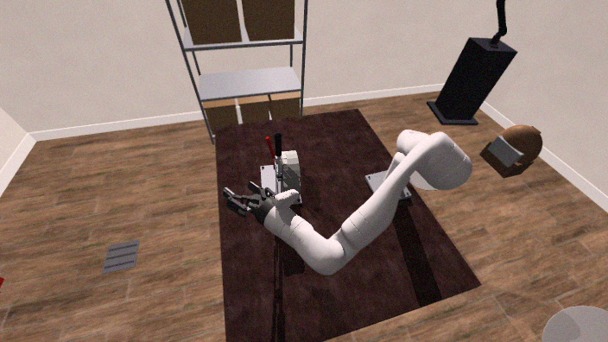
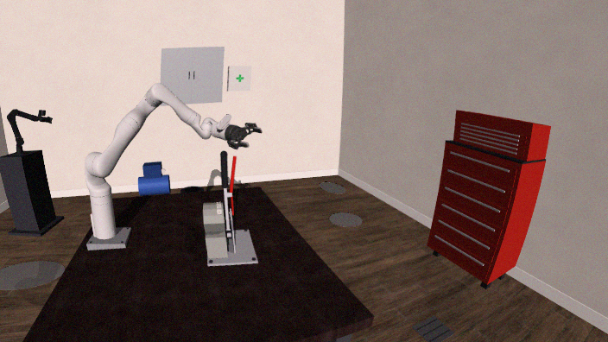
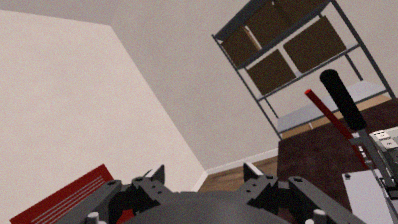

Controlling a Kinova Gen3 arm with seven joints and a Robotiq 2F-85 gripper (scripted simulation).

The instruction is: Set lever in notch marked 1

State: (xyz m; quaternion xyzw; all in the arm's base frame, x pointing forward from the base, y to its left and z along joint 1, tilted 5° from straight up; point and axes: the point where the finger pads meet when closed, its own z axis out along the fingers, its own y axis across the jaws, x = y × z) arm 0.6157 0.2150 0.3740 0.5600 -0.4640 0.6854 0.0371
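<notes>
Now: the red bar 26 cm to the right of my hand, 15 cm below it and 9 cm behind it.
</notes>
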